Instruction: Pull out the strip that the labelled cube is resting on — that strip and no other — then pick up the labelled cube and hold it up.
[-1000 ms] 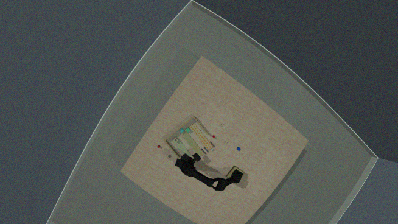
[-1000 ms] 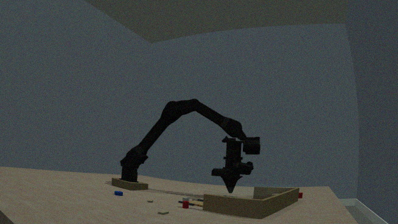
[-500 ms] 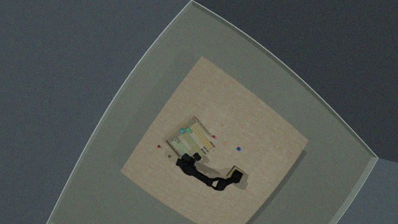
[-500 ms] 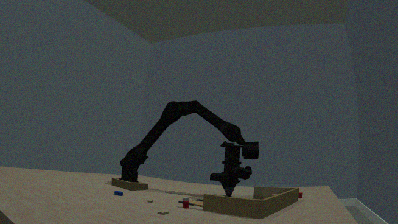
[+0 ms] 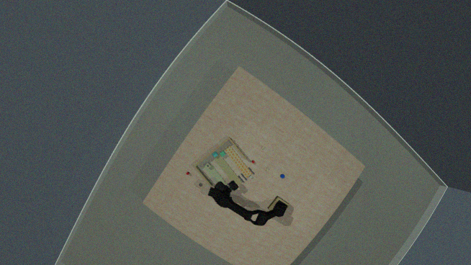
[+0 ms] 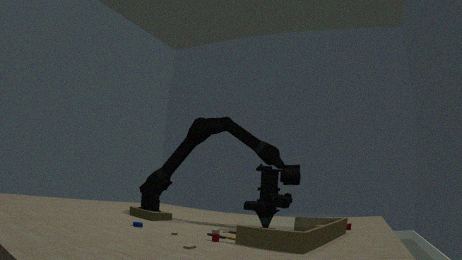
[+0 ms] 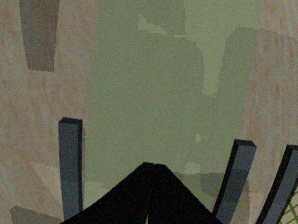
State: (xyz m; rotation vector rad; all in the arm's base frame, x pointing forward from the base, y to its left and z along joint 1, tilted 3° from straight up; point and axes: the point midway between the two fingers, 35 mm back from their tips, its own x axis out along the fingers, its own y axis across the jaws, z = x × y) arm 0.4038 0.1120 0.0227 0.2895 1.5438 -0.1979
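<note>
Right now the pale green strip is 90 mm ahead of my gripper tip and 30 mm to the right of it. From my gripper tip the other things lie so: blue piece 290 mm behind, 300 mm to the right; then grey piece 170 mm ahead, 80 mm to the left; then pale cube 200 mm ahead, 70 mm to the right, 10 mm above.
</note>
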